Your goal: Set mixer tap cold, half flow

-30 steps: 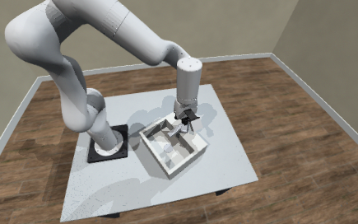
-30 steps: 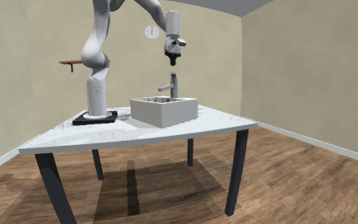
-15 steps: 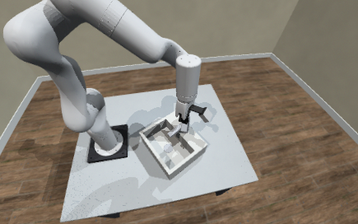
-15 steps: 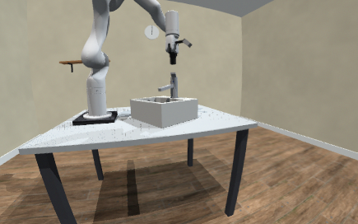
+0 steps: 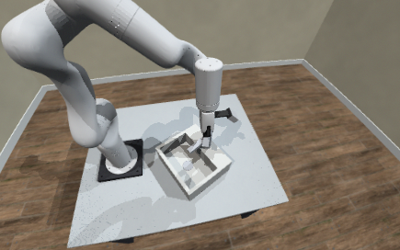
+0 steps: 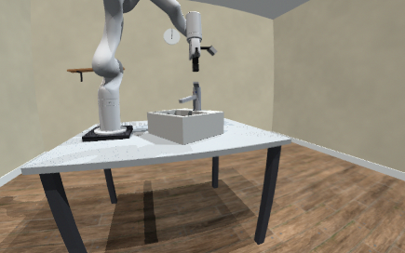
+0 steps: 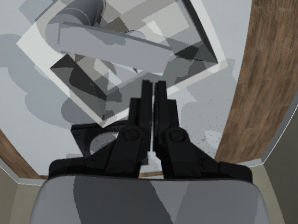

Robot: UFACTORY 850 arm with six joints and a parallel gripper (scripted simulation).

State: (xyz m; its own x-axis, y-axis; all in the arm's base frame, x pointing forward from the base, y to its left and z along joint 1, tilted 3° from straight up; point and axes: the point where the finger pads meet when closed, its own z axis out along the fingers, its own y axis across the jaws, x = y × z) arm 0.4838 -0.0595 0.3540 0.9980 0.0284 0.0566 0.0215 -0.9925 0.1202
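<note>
My gripper is now 9 cm above the lever, 3 cm to the right of it and 1 cm short of it. Round my hand: grey mixer tap (14 cm below, 6 cm to the left, 1 cm ahead); then white sink basin (32 cm below, 8 cm behind, 2 cm to the left).
</note>
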